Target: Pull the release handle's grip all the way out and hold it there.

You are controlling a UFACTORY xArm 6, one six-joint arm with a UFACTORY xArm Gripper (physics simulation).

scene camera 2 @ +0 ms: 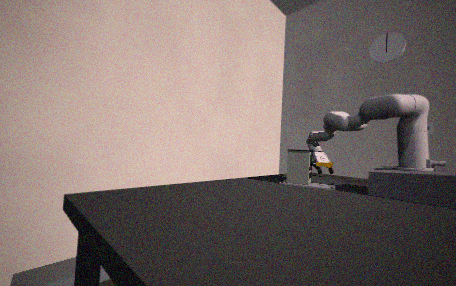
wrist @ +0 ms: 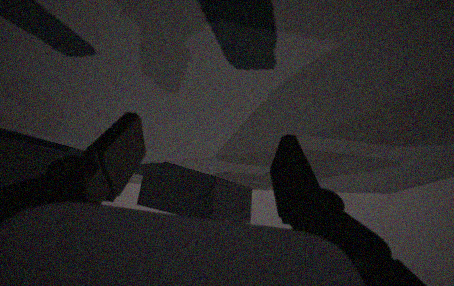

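The release handle's grip (scene camera 2: 325,164) is a small yellow bar at the right of the pale upright box (scene camera 2: 298,167) in the scene view. My gripper (scene camera 2: 325,171) (wrist: 210,143) is open and tilted at the grip, with the yellow bar showing near the bases of its fingers. In the wrist view a dark block (wrist: 175,190), apparently the grip, lies low between the spread fingers, with light gaps on both sides. The wrist view is very dim. The handle's shaft is hidden, so how far out the grip stands cannot be told.
The box stands on a thin light base (scene camera 2: 322,186) beyond the dark table (scene camera 2: 215,225). The robot's pedestal (scene camera 2: 400,186) is at the right, and the arm reaches left from it. A round clock (scene camera 2: 395,49) hangs on the grey wall. Dark shapes (wrist: 250,40) show at the wrist view's top.
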